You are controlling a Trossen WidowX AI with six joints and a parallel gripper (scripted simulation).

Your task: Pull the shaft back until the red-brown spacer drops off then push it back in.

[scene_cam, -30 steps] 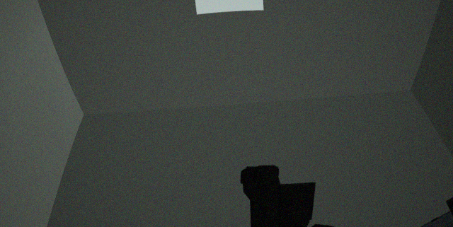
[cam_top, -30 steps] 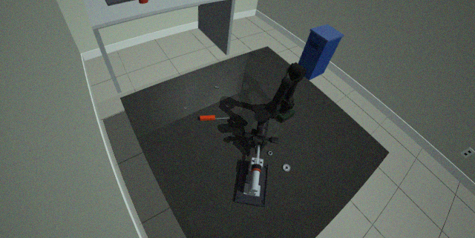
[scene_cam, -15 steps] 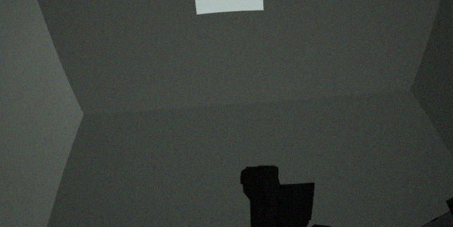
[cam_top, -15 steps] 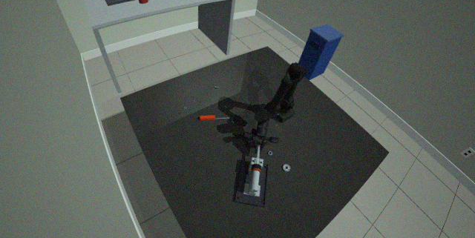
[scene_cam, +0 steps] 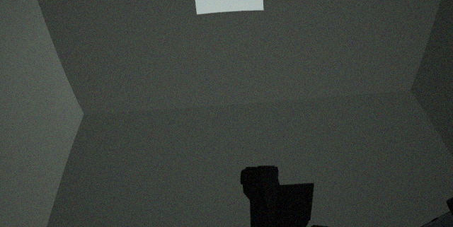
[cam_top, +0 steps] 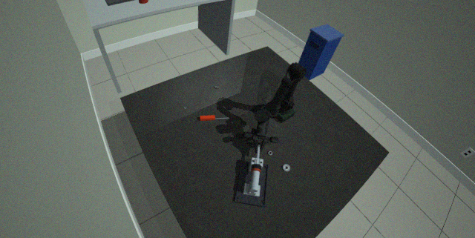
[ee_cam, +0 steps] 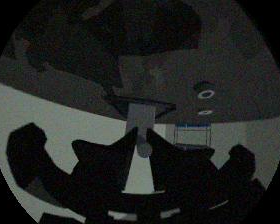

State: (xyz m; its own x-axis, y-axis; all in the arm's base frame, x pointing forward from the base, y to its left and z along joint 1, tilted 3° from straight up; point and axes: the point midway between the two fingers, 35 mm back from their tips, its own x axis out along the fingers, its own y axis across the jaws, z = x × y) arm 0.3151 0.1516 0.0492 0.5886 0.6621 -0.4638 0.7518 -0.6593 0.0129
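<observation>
The pale shaft lies 3 cm to the left of my gripper tip, 2 cm ahead of it and 2 cm above it. Round my gripper tip: orange-handled screwdriver: 34 cm to the right, 7 cm ahead, 6 cm below.
</observation>
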